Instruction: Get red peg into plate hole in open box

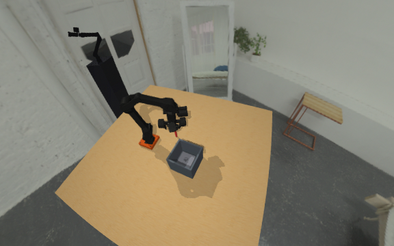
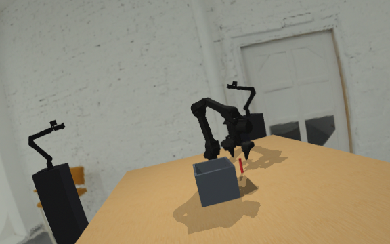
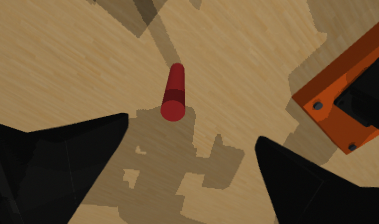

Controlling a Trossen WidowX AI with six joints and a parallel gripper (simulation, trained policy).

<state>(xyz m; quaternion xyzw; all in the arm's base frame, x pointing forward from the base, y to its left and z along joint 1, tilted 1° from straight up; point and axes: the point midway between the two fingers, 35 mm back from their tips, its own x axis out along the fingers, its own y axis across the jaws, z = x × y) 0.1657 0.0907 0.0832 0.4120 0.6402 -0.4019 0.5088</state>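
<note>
Now: gripper tip 2 cm short of the red peg, 1 cm to the left of it and 3 cm above it. Round my gripper tip: plate 15 cm ahead, 21 cm to the right, 3 cm below.
</note>
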